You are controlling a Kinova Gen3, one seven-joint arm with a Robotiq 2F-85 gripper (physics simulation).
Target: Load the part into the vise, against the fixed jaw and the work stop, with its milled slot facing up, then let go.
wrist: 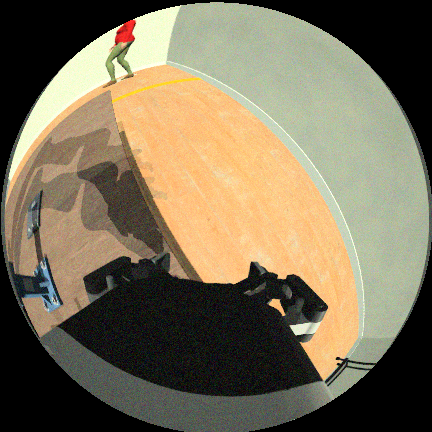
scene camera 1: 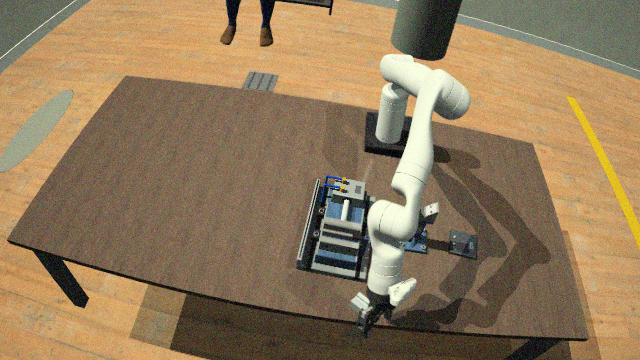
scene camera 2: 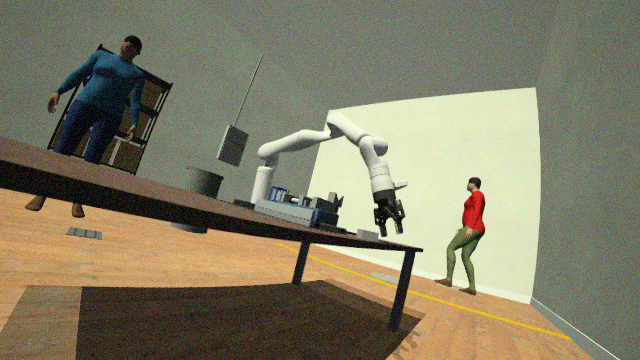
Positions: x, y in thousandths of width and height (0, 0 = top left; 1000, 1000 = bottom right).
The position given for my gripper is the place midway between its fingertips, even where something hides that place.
my gripper: wrist 483, 617; scene camera 1 588, 912; scene camera 2 612, 654
